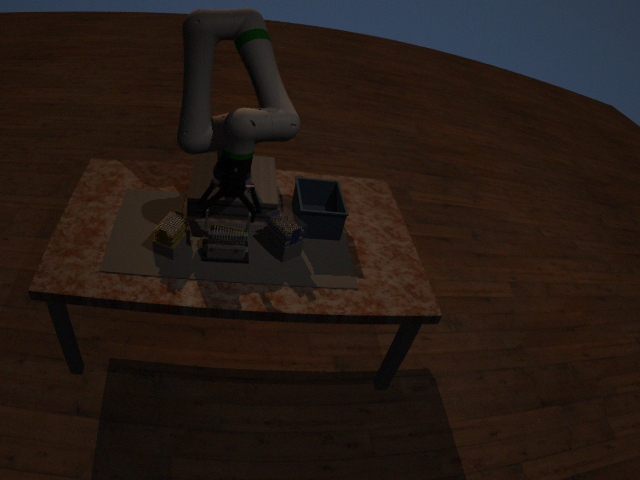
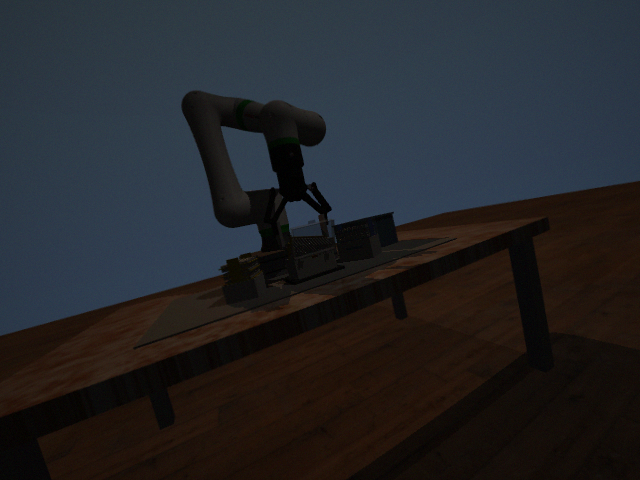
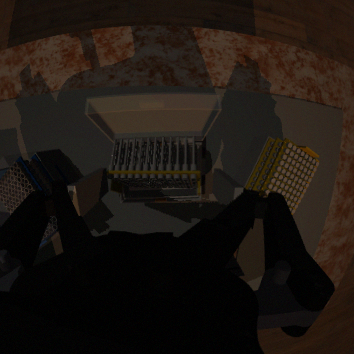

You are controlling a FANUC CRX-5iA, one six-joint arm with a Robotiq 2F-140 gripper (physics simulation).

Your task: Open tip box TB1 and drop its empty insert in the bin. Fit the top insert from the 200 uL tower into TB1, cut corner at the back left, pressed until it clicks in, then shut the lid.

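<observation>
Tip box TB1 (image 1: 226, 252) (image 2: 313, 265) (image 3: 162, 192) stands near the mat's middle; its clear lid (image 3: 152, 114) is open toward the table's front. A yellow-edged insert with tips (image 1: 227, 235) (image 2: 310, 244) (image 3: 155, 173) is in the box opening. It looks tilted, back edge raised. My gripper (image 1: 227, 221) (image 2: 306, 235) (image 3: 159, 179) is open and empty, fingers wide apart at the box's left and right sides, just above it. The yellow tower (image 1: 171, 229) (image 2: 242, 273) (image 3: 287, 172) stands beside the box. Cut corner and latch cannot be made out.
The blue-edged tower (image 1: 285, 229) (image 2: 356, 240) (image 3: 20, 187) stands on the box's other side. The blue bin (image 1: 324, 225) (image 2: 387, 228) is beyond it. The grey mat (image 1: 134, 258) lies on the mottled table (image 1: 382, 258). The arm's base block (image 1: 266, 178) is behind the gripper.
</observation>
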